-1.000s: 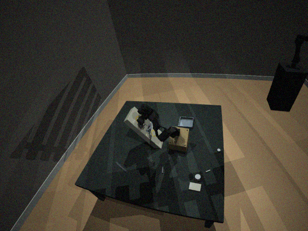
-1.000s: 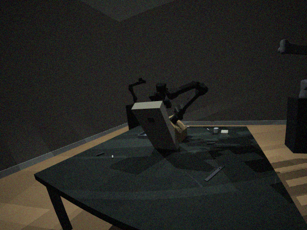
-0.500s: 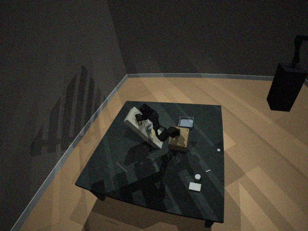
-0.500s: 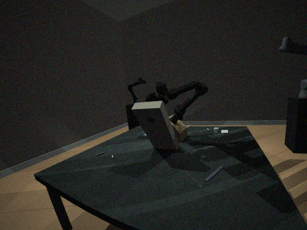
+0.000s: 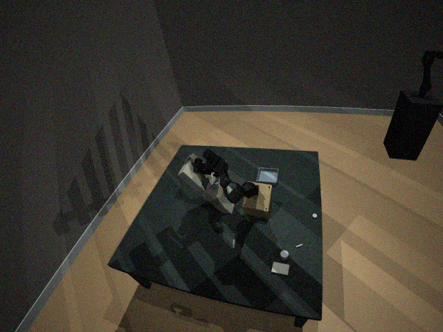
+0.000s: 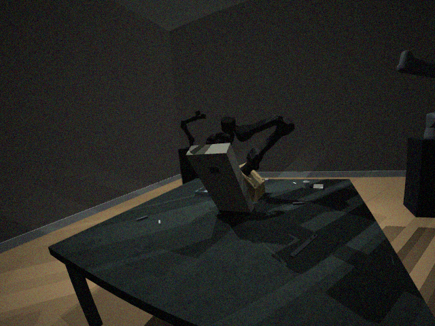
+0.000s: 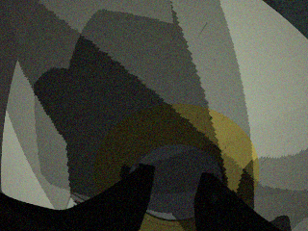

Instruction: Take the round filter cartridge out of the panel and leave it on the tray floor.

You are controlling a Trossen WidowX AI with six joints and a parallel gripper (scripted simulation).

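Right now my gripper tip is 10 mm short of the round grey filter cartridge and 10 mm above it. Round my gripper tip: grey tray: 390 mm behind, 300 mm to the right, 270 mm below.
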